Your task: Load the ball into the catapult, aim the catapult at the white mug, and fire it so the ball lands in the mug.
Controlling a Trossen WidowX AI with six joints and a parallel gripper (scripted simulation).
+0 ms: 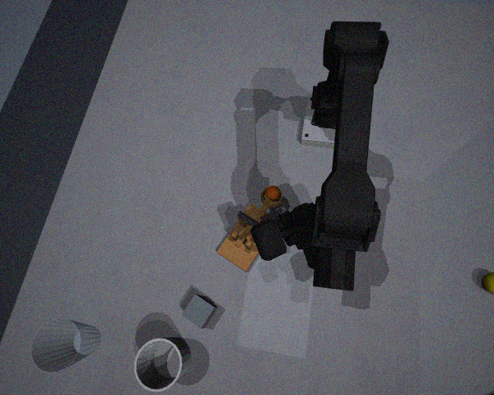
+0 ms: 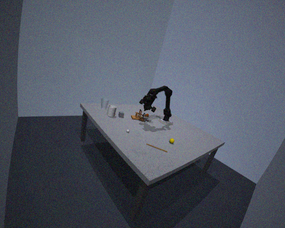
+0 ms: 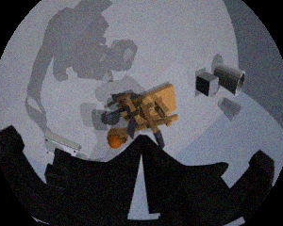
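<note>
Right now my gripper tip is 90 mm past the orange ball, 40 mm to the left of it and 60 mm above it. The rest, counted from my gripper tip: grey cube 200 mm ahead, 130 mm to the right, 100 mm below; then white mug 310 mm ahead, 160 mm to the right, 100 mm below; then wooden catapult 20 mm behind, 40 mm to the right, 70 mm below.
</note>
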